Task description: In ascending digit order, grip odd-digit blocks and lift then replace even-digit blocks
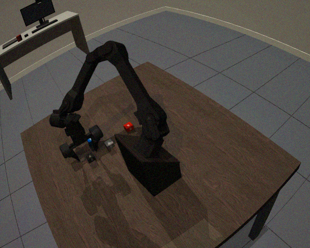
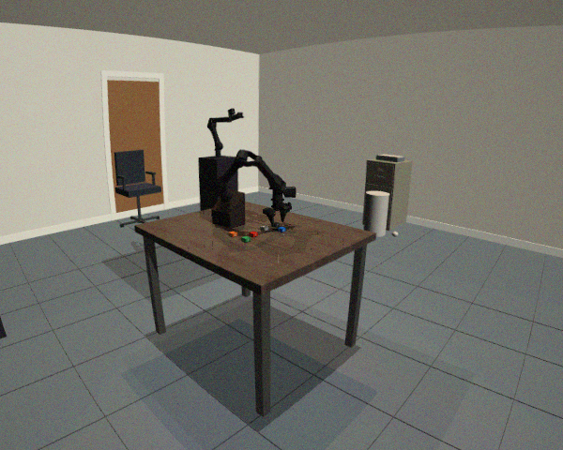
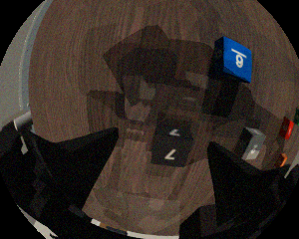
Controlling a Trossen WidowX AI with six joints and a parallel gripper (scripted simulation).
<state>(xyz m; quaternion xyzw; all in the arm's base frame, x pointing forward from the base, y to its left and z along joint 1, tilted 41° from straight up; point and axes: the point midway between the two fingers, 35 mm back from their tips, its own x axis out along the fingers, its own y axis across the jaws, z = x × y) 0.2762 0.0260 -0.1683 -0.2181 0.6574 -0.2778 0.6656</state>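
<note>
Now: the black block 10 mm to the right of my gripper tip, 10 mm below it and 10 mm behind it. Also, from my gripper tip: blue block (70 mm ahead, 60 mm to the right, 10 mm below); then red block (220 mm to the right, 20 mm ahead, 10 mm below); then grey block (110 mm to the right, 10 mm below, 10 mm behind).
</note>
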